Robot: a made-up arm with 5 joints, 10 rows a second.
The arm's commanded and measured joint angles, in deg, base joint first. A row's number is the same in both.
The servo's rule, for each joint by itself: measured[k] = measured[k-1] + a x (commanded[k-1-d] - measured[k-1]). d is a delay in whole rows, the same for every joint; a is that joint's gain. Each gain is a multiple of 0.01, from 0.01 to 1. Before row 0 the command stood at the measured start. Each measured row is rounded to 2 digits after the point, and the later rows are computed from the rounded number. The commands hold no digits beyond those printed.
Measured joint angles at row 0:
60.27 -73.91 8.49 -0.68 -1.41
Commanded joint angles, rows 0 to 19:
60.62 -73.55 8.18 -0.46 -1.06
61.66 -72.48 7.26 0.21 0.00
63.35 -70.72 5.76 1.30 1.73
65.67 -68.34 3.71 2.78 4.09
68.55 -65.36 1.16 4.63 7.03
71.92 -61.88 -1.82 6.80 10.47
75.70 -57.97 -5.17 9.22 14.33
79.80 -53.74 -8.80 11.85 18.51
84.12 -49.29 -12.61 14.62 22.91
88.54 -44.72 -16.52 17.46 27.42
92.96 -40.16 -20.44 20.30 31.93
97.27 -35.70 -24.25 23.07 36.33
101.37 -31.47 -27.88 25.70 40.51
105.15 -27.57 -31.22 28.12 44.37
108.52 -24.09 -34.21 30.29 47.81
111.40 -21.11 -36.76 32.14 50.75
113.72 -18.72 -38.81 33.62 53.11
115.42 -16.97 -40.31 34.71 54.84
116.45 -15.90 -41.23 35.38 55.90
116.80 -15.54 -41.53 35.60 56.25
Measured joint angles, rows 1 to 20:
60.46 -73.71 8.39 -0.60 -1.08
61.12 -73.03 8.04 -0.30 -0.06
62.35 -71.76 7.33 0.29 1.62
64.18 -69.88 6.21 1.21 3.94
66.58 -67.39 4.64 2.48 6.84
69.52 -64.36 2.64 4.08 10.25
72.92 -60.85 0.22 5.98 14.09
76.70 -56.94 -2.58 8.15 18.24
80.78 -52.73 -5.69 10.54 22.63
85.05 -48.32 -9.05 13.10 27.13
89.40 -43.83 -12.58 15.76 31.64
93.73 -39.36 -16.20 18.46 36.05
97.93 -35.02 -19.82 21.14 40.24
101.90 -30.92 -23.35 23.72 44.12
105.54 -27.16 -26.72 26.15 47.59
108.76 -23.83 -29.83 28.37 50.56
111.49 -21.02 -32.61 30.31 52.96
113.65 -18.79 -35.00 31.94 54.73
115.19 -17.20 -36.93 33.21 55.83
116.08 -16.29 -38.36 34.09 56.22
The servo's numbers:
d 0
a 0.55 0.55 0.31 0.37 0.94

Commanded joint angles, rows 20 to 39:
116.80 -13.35 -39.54 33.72 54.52
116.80 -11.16 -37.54 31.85 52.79
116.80 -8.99 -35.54 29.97 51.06
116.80 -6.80 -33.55 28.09 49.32
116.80 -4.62 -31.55 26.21 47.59
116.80 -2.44 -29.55 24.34 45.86
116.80 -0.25 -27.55 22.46 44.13
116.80 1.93 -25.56 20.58 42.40
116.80 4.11 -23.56 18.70 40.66
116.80 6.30 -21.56 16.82 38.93
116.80 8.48 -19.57 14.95 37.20
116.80 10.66 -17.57 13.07 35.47
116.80 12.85 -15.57 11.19 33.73
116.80 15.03 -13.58 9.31 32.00
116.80 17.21 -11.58 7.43 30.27
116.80 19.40 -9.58 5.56 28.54
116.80 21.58 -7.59 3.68 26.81
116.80 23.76 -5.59 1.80 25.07
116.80 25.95 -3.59 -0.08 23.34
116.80 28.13 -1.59 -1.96 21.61
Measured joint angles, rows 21 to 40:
116.48 -14.67 -38.73 33.95 54.62
116.66 -12.74 -38.36 33.17 52.90
116.74 -10.68 -37.49 31.99 51.17
116.77 -8.55 -36.27 30.55 49.43
116.79 -6.39 -34.81 28.94 47.70
116.80 -4.22 -33.18 27.24 45.97
116.80 -2.04 -31.43 25.47 44.24
116.80 0.14 -29.61 23.66 42.51
116.80 2.32 -27.73 21.82 40.77
116.80 4.51 -25.82 19.97 39.04
116.80 6.69 -23.88 18.11 37.31
116.80 8.87 -21.92 16.25 35.58
116.80 11.06 -19.95 14.38 33.84
116.80 13.24 -17.98 12.50 32.11
116.80 15.42 -16.00 10.62 30.38
116.80 17.61 -14.01 8.75 28.65
116.80 19.79 -12.02 6.87 26.92
116.80 21.97 -10.03 4.99 25.18
116.80 24.16 -8.03 3.11 23.45
116.80 26.34 -6.03 1.23 21.72

